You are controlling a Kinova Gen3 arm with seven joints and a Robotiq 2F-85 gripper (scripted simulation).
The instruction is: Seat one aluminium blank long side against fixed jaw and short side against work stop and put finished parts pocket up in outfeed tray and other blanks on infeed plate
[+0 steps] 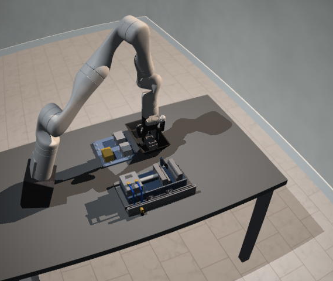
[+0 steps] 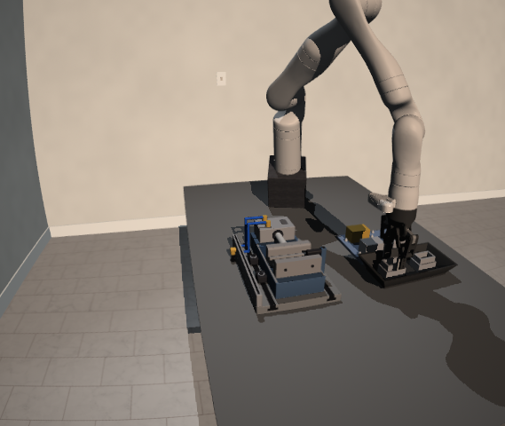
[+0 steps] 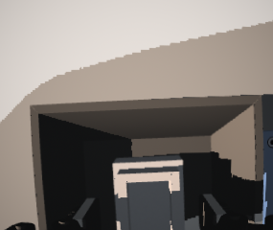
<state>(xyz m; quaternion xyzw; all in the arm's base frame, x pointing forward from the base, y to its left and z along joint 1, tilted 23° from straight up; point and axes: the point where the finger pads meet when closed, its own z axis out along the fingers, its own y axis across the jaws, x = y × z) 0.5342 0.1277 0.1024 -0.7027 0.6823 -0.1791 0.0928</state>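
Right now the brass blank is 220 mm behind my hand, 30 mm below it and 10 mm to the left of it.
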